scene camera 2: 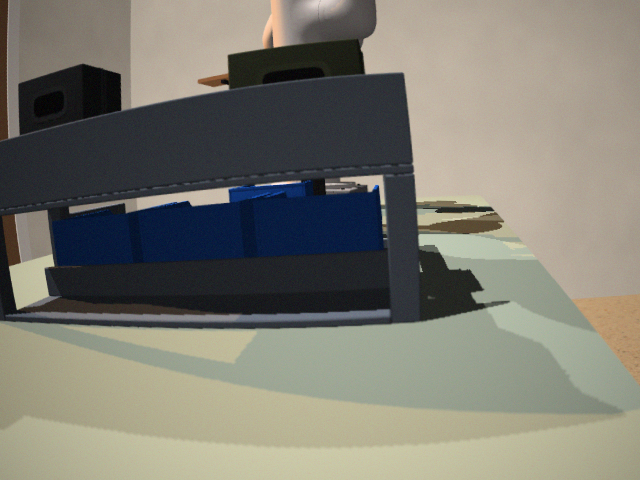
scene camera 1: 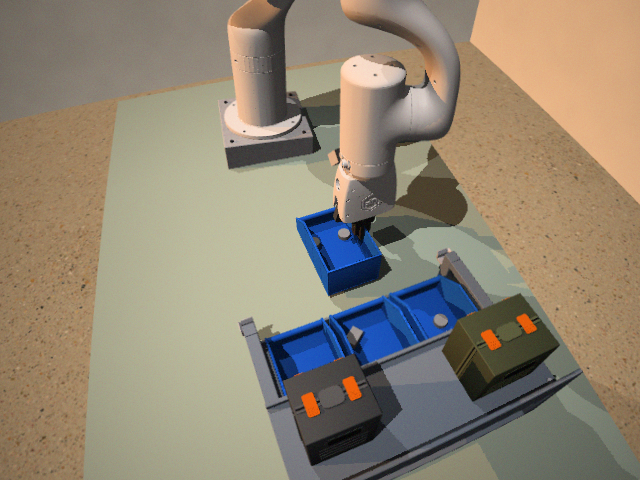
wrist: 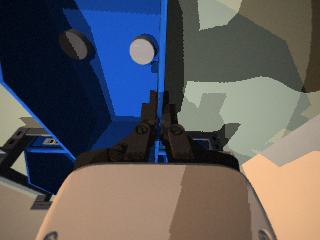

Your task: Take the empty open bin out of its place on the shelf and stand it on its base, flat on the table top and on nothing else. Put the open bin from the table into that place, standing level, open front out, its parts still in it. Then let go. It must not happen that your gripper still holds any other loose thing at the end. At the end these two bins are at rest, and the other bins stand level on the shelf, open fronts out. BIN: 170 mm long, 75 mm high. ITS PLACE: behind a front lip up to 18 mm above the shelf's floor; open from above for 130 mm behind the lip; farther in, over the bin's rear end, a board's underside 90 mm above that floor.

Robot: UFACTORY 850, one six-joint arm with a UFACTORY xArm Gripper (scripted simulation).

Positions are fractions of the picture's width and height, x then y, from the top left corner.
I see my gripper (scene camera 1: 0.56, 0.49), an olive box (scene camera 1: 0.76, 0.73) and a dark grey box (scene camera 1: 0.52, 0.85).
The olive box also shows in scene camera 2 (scene camera 2: 0.54, 0.12). The dark grey box shows as well in scene camera 2 (scene camera 2: 0.12, 0.19). My gripper is seen too in the wrist view (wrist: 0.50, 0.42).
